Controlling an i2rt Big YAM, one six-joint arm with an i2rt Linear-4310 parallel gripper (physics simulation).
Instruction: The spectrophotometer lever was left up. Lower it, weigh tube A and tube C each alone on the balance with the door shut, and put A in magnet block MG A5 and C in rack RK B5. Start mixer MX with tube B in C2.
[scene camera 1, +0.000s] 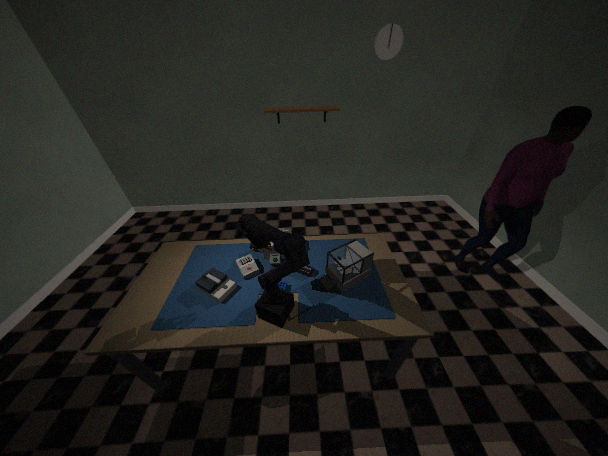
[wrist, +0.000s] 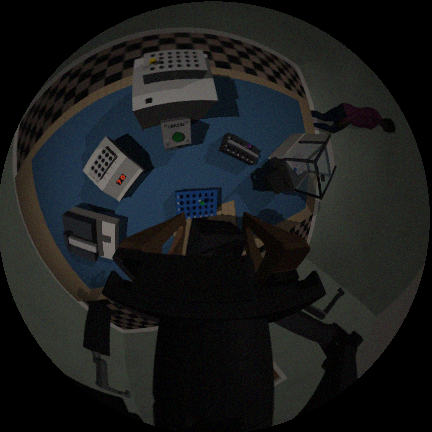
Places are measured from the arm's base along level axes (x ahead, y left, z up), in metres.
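Where they show: gripper, fingertip midpoint: (scene camera 1: 267, 251) (wrist: 213, 216); arm's base, origin of the base link: (scene camera 1: 273, 297).
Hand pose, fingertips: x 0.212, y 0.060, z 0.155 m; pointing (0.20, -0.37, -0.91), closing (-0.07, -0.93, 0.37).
Each offset is from my fingertips to the top centre of the thing. "spot": to the spot under its first point.
My gripper (scene camera 1: 262, 247) (wrist: 213, 216) is open and empty, high above the mat. The spectrophotometer @(0.346 m left, 0.080 m back, 0.174 m down) (scene camera 1: 205, 280) (wrist: 111, 223) stands at the left; its pale lever @(0.352 m left, 0.077 m back, 0.178 m down) (wrist: 82, 245) lies across the dark housing, but whether it is fully down is unclear. The balance (scene camera 1: 363, 256) (wrist: 287, 146) stands at the right with its framed glass enclosure; its door state is unclear. A blue rack @(0.037 m right, 0.064 m back, 0.246 m down) (scene camera 1: 283, 286) (wrist: 185, 203) holds a green-capped tube @(0.047 m right, 0.056 m back, 0.222 m down) (wrist: 202, 202). A black block @(0.202 m right, 0.098 m ahead, 0.228 m down) (scene camera 1: 307, 271) (wrist: 235, 152) has a purple spot @(spot: 0.216 m right, 0.105 m ahead, 0.220 m down) (wrist: 249, 146). A yellow cap @(0.061 m left, 0.297 m ahead, 0.093 m down) (wrist: 152, 60) sits in the large white machine @(0.012 m left, 0.246 m ahead, 0.106 m down) (wrist: 172, 92). Tube letters are unreadable.
A white block unit @(0.192 m left, 0.091 m ahead, 0.206 m down) (scene camera 1: 248, 267) (wrist: 131, 184) with holes and a red display reading 70 stands left of centre. A small white box @(spot: 0.025 m left, 0.127 m ahead, 0.218 m down) (wrist: 168, 140) with a green round part stands before the large machine. A person (scene camera 1: 527, 175) (wrist: 357, 116) is beyond the table's right side.
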